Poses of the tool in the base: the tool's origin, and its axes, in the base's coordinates. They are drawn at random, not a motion.
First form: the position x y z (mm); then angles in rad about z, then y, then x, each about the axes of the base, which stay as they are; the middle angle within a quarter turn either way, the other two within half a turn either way.
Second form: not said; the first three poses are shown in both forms.
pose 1, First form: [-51.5, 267.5, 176.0, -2.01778, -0.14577, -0.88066]
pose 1, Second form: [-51.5, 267.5, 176.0, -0.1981, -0.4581, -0.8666, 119.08]
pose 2, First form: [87.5, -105.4, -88.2, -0.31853, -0.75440, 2.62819]
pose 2, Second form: [87.5, -105.4, -88.2, 0.9171, 0.0511, -0.3954, 159.66]
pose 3, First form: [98.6, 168.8, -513.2, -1.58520, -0.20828, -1.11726]
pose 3, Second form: [98.6, 168.8, -513.2, -0.3962, -0.5639, -0.7246, 101.71]
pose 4, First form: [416.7, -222.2, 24.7, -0.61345, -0.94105, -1.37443]
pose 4, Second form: [416.7, -222.2, 24.7, -0.6481, -0.7551, 0.0989, 83.91]
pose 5, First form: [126.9, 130.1, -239.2, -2.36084, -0.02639, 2.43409]
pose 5, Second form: [126.9, 130.1, -239.2, 0.3638, 0.8720, -0.3274, 166.17]
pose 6, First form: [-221.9, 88.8, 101.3, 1.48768, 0.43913, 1.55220]
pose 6, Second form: [-221.9, 88.8, 101.3, 0.6667, -0.3820, 0.6399, 131.69]
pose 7, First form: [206.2, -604.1, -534.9, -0.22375, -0.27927, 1.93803]
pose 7, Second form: [206.2, -604.1, -534.9, 0.9775, 0.0153, -0.2105, 114.05]
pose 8, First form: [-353.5, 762.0, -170.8, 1.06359, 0.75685, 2.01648]
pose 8, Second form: [-353.5, 762.0, -170.8, 0.8071, -0.2375, 0.5406, 148.83]
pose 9, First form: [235.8, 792.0, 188.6, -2.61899, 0.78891, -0.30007]
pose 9, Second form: [235.8, 792.0, 188.6, -0.4095, -0.0357, -0.9116, 159.22]
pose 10, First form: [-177.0, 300.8, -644.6, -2.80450, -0.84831, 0.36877]
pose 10, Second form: [-177.0, 300.8, -644.6, 0.4281, 0.0971, -0.8985, 171.29]
